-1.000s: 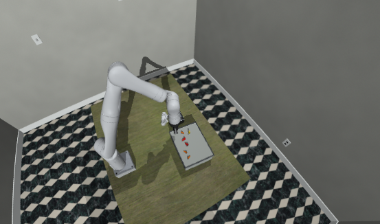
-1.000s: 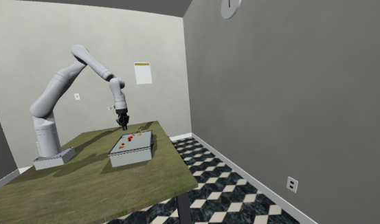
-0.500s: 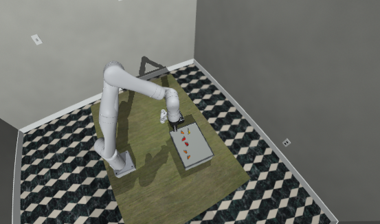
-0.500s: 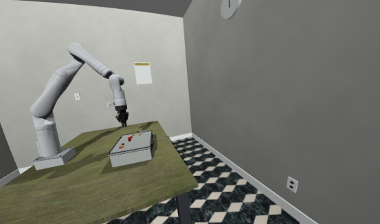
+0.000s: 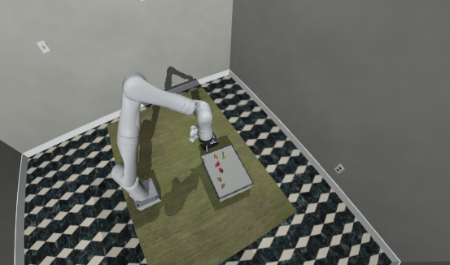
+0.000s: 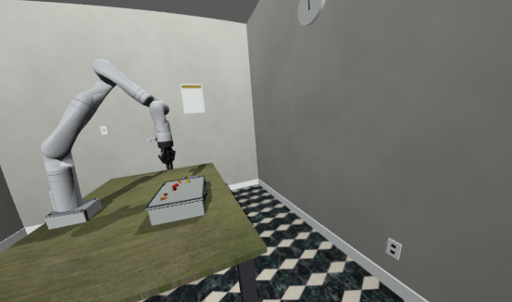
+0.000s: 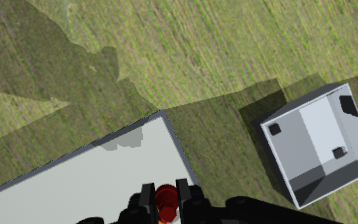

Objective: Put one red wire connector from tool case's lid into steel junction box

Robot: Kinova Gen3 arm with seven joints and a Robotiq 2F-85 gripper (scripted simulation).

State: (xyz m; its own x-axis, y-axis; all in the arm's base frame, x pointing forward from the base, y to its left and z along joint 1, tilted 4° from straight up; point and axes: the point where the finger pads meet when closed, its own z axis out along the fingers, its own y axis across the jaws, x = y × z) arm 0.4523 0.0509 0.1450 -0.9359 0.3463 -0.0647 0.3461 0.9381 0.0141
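My gripper is now 90 mm short of the yellow connector, 50 mm to the left of it and 80 mm above it. From my hand the other things lie so: tool case (60 mm ahead, 130 mm to the right, 110 mm below).
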